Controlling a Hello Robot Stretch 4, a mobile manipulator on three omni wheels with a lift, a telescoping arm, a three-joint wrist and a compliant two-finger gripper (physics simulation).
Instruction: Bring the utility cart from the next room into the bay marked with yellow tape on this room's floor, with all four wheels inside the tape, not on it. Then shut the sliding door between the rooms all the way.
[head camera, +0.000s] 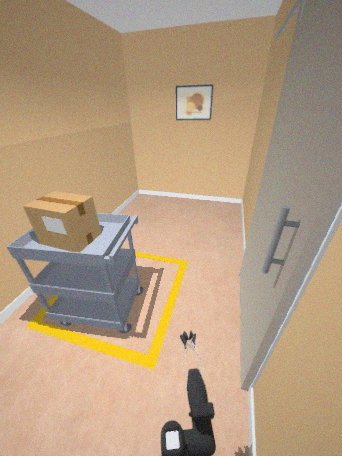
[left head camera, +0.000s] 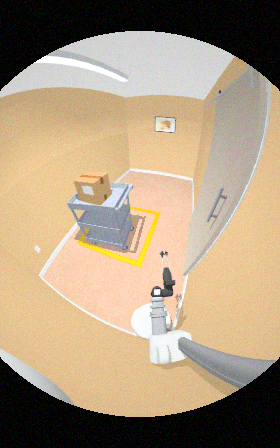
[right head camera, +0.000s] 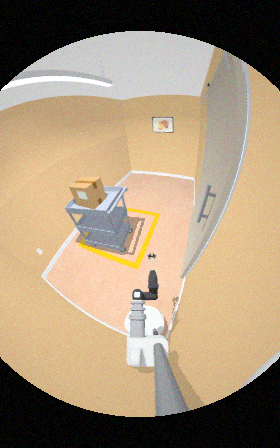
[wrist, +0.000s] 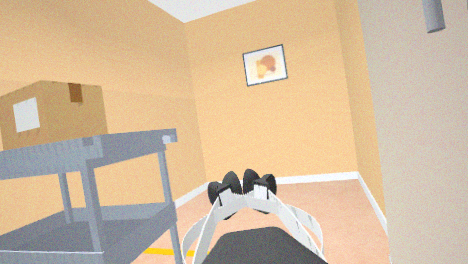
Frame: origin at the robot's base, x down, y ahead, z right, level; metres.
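Seen in the pictures: gripper, fingertip midpoint: (head camera: 187, 331) (left head camera: 163, 250) (right head camera: 151, 252) (wrist: 241, 184); robot's base, origin of the base link: (left head camera: 149, 320) (right head camera: 144, 322).
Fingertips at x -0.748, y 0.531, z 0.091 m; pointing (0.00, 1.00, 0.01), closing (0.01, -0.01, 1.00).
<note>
Offsets run from my fingertips to a thing's top centre. "spot": to the spot under its first point.
The grey utility cart @(spot: dx -0.062, dy +0.470, dz -0.623 m) (head camera: 65, 255) (left head camera: 92, 205) (right head camera: 90, 212) (wrist: 40, 160) stands upright in the yellow tape bay (head camera: 171, 300) (left head camera: 149, 240) (right head camera: 148, 240) (wrist: 157, 251). Three of its wheels show inside the tape in the head view; the back left wheel is hidden. The grey sliding door (head camera: 300, 150) (left head camera: 230, 145) (right head camera: 222, 135) (wrist: 420, 125) with its bar handle (head camera: 277, 240) (left head camera: 215, 205) (right head camera: 205, 204) (wrist: 434, 17) is at the right wall. No gap shows beside it; I cannot tell if it is fully shut. My gripper (head camera: 188, 337) (left head camera: 164, 254) (right head camera: 152, 256) (wrist: 241, 184) is shut and empty, between cart and door, touching neither.
A cardboard box @(dx -0.297, dy +0.704, dz -0.674 m) (head camera: 75, 225) (left head camera: 92, 188) (right head camera: 87, 192) (wrist: 55, 117) sits on the cart's top tray. The left wall is close behind the cart. A framed picture (head camera: 194, 102) (left head camera: 165, 124) (right head camera: 163, 125) (wrist: 265, 65) hangs on the far wall.
</note>
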